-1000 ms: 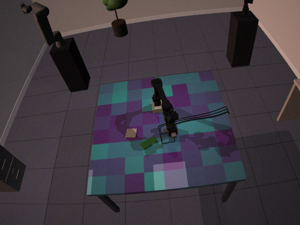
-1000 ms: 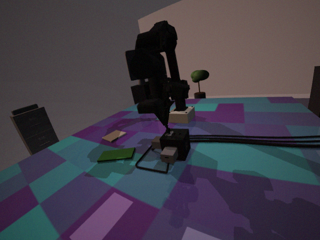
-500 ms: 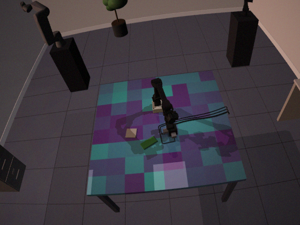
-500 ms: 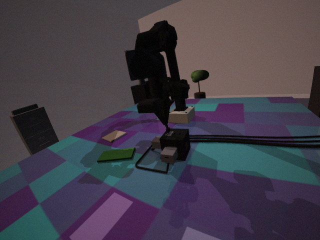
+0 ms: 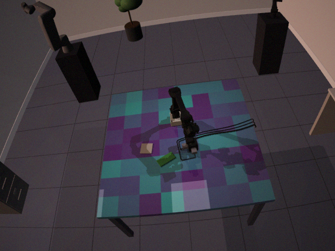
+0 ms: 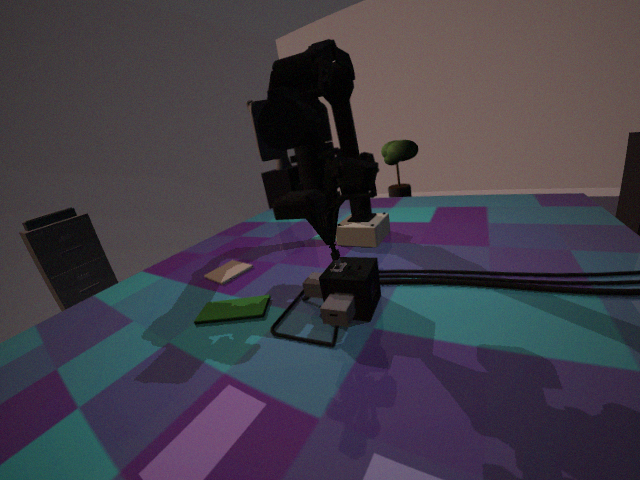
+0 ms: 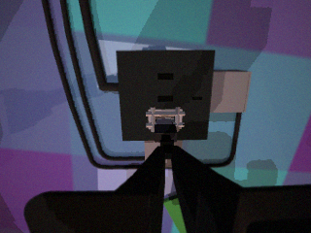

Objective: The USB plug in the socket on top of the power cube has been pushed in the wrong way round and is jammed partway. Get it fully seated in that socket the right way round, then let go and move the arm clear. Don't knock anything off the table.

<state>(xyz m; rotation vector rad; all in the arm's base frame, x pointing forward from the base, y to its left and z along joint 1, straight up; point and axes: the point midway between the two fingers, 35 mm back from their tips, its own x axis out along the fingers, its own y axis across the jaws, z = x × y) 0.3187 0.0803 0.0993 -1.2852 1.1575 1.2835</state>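
The usb socket is 1 cm to the left of my gripper tip and 5 cm below it. From my gripper tip the other things lie so: beige card 4 cm behind, 35 cm to the right, 11 cm below; green card 8 cm ahead, 20 cm to the right, 11 cm below; usb plug 2 cm below.
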